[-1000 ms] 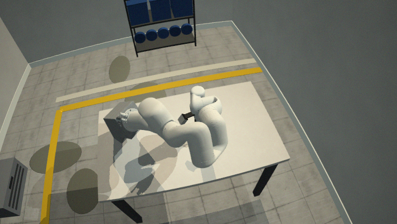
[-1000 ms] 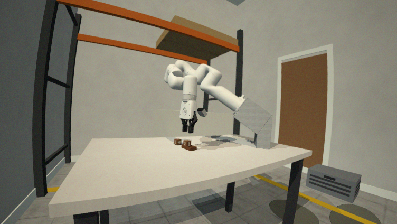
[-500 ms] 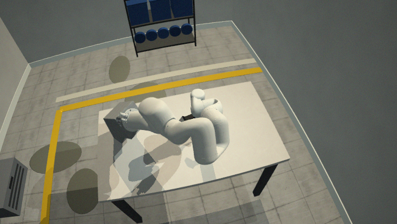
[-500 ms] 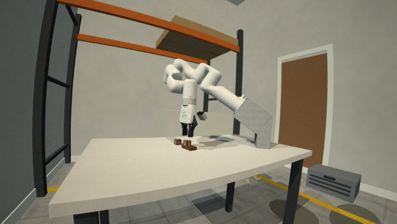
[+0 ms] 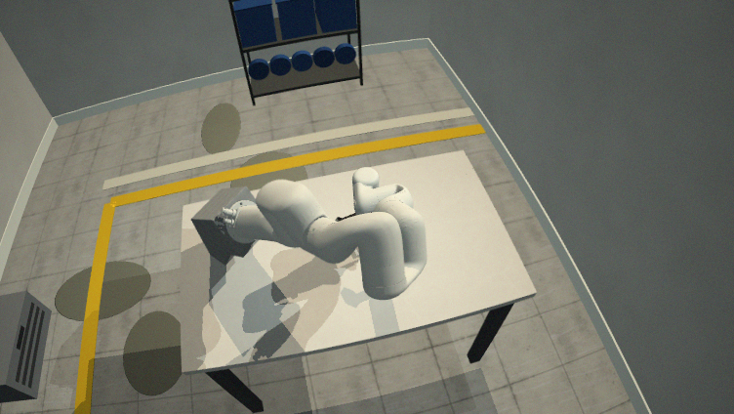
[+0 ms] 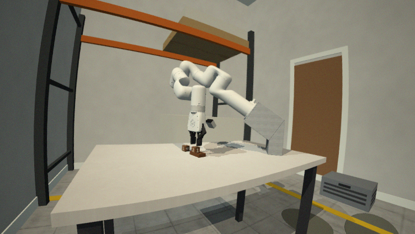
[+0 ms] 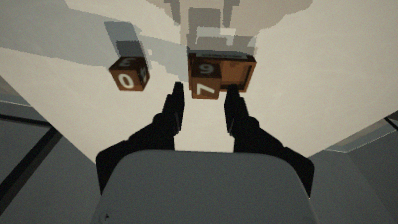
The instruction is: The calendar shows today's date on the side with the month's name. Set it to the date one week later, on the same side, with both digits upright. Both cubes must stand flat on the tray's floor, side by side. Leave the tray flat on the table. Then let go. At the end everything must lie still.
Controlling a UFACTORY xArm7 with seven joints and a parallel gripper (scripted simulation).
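Right now the brown wooden tray is 6 cm below my hand and 2 cm to the left of it.
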